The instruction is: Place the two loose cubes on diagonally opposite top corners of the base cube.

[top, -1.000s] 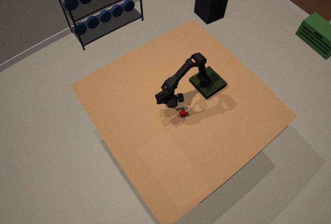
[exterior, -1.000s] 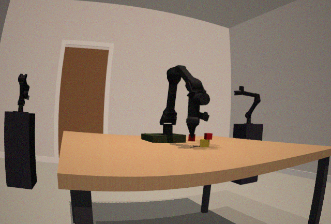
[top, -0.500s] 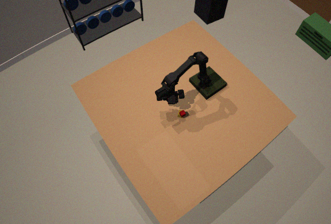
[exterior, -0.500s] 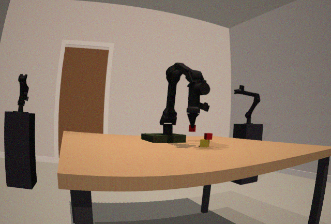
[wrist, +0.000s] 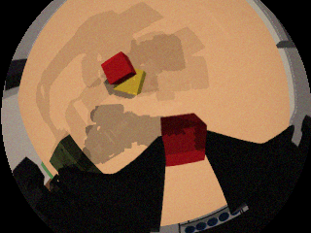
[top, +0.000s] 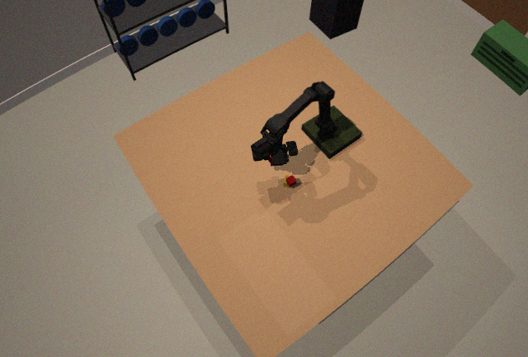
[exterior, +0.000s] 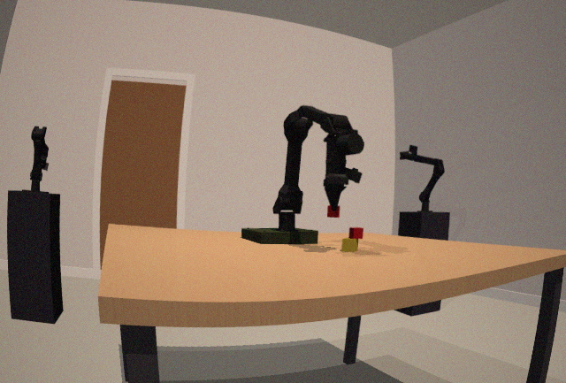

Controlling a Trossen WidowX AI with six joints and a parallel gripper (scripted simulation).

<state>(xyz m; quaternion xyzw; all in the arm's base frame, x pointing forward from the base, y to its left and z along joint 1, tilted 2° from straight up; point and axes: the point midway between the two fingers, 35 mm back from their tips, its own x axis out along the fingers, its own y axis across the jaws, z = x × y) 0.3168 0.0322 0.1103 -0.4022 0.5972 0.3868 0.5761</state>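
My gripper tip is 100 mm above the yellow base cube, 80 mm to the right of it and 30 mm past it.
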